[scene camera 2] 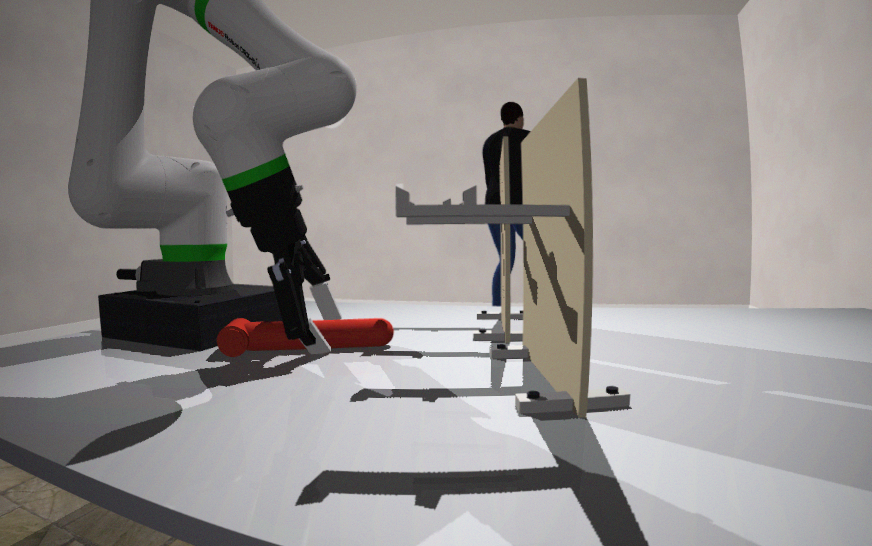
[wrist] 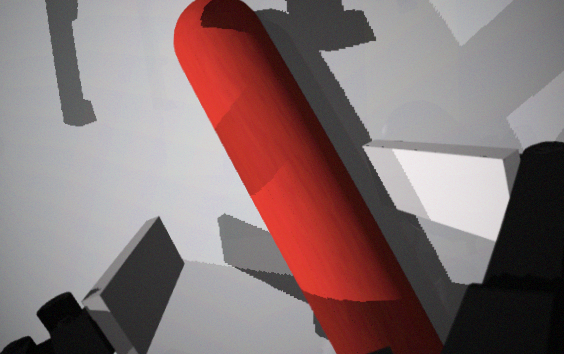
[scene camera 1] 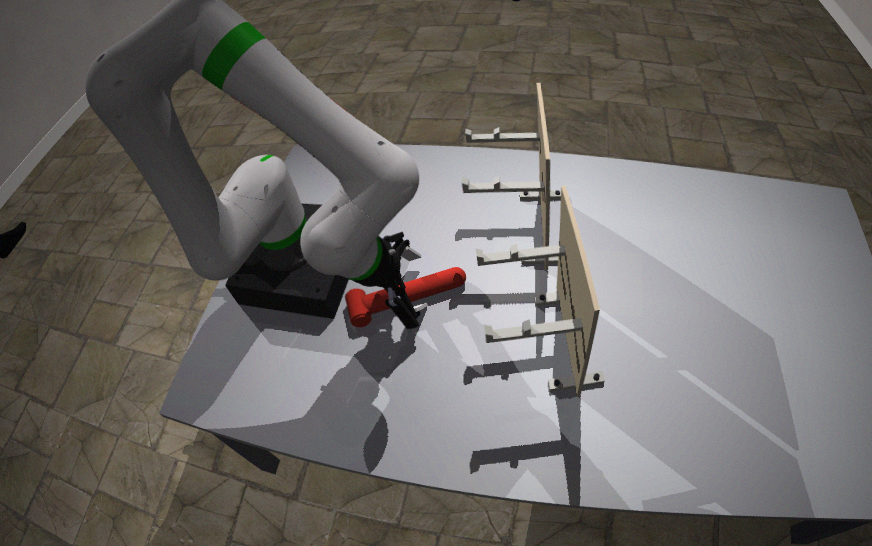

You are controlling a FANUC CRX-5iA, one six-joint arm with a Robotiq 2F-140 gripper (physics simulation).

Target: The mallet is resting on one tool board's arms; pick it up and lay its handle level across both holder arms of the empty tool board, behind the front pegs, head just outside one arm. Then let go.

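Frame: origin at the arm's base, x ahead, y left, z up, level; millimetres.
Seen in the pictures: gripper, fingertip midpoint: (scene camera 2: 328,335) (wrist: 268,208) (scene camera 1: 418,282); arm's base at its link origin: (scene camera 2: 195,290) (scene camera 1: 289,245).
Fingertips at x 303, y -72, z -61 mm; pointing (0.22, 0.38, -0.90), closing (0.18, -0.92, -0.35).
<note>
Offsets run from my fingertips to a thing's top centre. "*": to the spot under its first point. Level surfaces: height alone.
The red mallet @[21 mm back, 32 mm right, 31 mm up] (scene camera 1: 440,282) (scene camera 2: 360,331) (wrist: 310,200) lies flat on the table, its head @[* 117 mm back, 84 mm right, 31 mm up] (scene camera 1: 357,307) (scene camera 2: 232,338) near the robot base and its handle end toward the boards. My gripper (scene camera 1: 415,282) (scene camera 2: 324,328) (wrist: 268,208) is open, tilted and low over the handle, with one finger on each side of it and gaps in the wrist view. The near tool board (scene camera 1: 584,292) (scene camera 2: 556,186) and the far tool board (scene camera 1: 544,138) (scene camera 2: 504,276) stand upright; their arms hold no mallet. The near board's pegged arms (scene camera 1: 547,329) (scene camera 1: 540,253) and the far board's arms (scene camera 1: 518,136) (scene camera 1: 521,186) point toward the robot.
The black robot base (scene camera 1: 283,299) (scene camera 2: 173,321) stands beside the mallet head. Clamped feet @[* 301 mm ahead, 258 mm right, 4 mm down] (scene camera 1: 563,387) (scene camera 2: 543,403) hold the near board on the pale table @[15 mm down] (scene camera 1: 740,257) (scene camera 2: 740,347). A person (scene camera 2: 495,167) stands behind the boards. Dark shadows of the arms and boards cross the table.
</note>
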